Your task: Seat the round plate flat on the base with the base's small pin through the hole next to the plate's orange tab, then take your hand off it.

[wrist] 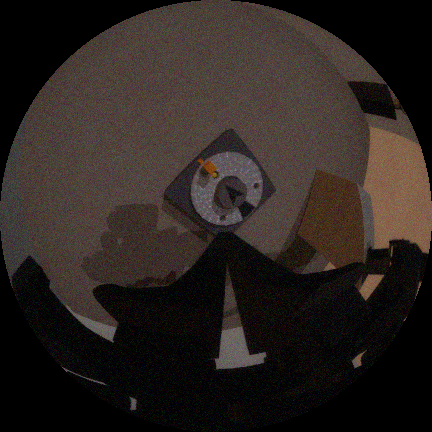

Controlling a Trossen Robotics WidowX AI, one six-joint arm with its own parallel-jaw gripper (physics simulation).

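Pixels of known places: gripper, fingertip midpoint: (224,237); arm's base, link origin: (367,261).
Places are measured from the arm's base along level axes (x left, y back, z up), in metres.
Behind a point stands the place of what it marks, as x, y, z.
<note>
The round grey speckled plate (241,167) {-0.090, -0.286, -0.179} lies on the dark square base (229,139) {-0.125, -0.308, -0.185} near the middle of the wrist view. Its orange tab (210,167) {-0.085, -0.333, -0.163} is at the plate's upper left. The small yellowish pin (215,174) {-0.076, -0.321, -0.179} shows at the hole beside the tab. A dark round hub with a black arrow mark shows in the plate's central opening. Two more small holes show in the plate. The plate looks flat on the base. My gripper (224,237) {-0.048, -0.338, -0.079} is shut and empty, its tips just beyond the base's near corner in the view, apart from the plate.
A brown block (334,217) {-0.049, -0.069, -0.122} stands to the right of the base. A dark object (374,99) shows at the upper right, near a tan surface (395,175). The arm's shadow falls on the grey table (125,100) {-0.179, -0.465, -0.209} left of the base.
</note>
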